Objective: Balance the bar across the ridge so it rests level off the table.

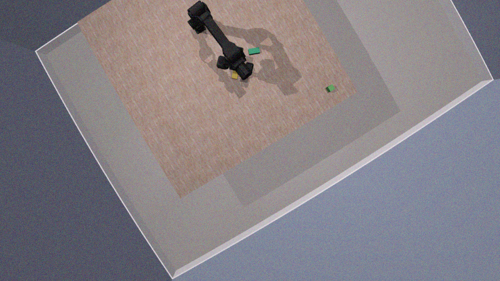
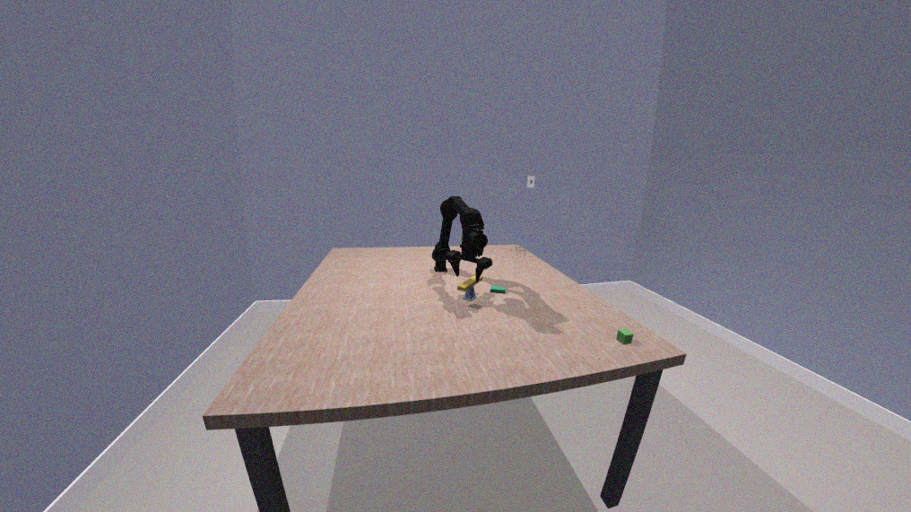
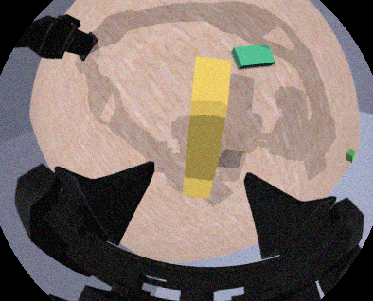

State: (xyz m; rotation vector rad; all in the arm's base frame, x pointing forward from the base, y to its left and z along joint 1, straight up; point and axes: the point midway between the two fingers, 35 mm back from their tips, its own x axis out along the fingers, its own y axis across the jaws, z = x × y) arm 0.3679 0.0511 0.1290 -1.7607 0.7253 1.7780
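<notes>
My gripper tip is now 3 cm above the yellow bar, 2 cm to the right of it and 2 cm past it. Round my gripper tip: teal-green block: 16 cm to the left, 9 cm below, 6 cm behind; then green cube: 45 cm to the left, 37 cm ahead, 8 cm below.
</notes>
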